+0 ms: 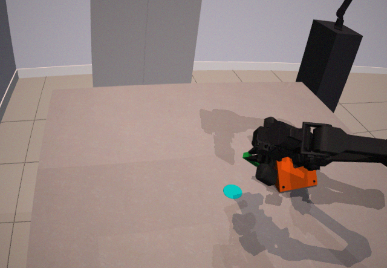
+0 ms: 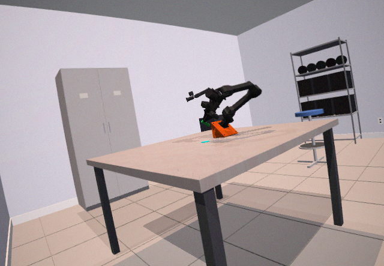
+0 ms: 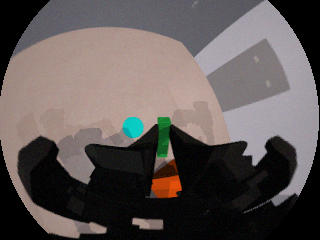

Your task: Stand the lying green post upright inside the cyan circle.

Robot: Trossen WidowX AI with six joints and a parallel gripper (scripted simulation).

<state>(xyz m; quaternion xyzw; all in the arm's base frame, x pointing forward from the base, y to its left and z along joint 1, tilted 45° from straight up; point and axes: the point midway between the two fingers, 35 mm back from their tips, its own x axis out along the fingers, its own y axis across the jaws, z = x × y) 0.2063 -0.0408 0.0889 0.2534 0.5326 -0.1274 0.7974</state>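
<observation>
The cyan circle is 14 cm below my gripper tip, 2 cm ahead of it and 1 cm to the left of it. Round my gripper tip: green post 2 cm behind, 1 cm below.
</observation>
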